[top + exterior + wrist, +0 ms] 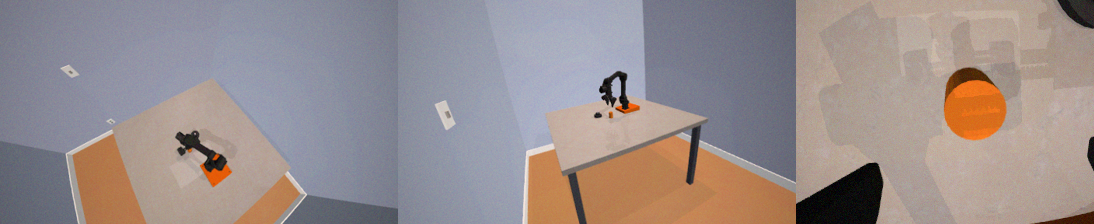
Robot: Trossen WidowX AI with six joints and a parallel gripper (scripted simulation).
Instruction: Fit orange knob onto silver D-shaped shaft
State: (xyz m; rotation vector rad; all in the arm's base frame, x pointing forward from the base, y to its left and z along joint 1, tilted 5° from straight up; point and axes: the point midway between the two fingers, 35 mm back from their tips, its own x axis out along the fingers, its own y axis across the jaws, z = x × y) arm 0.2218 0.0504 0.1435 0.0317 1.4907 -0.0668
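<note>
Right now the orange knob is 80 mm below my gripper tip. Round my gripper tip: dark round pedestal (130 mm to the right, 90 mm below, 80 mm ahead).
</note>
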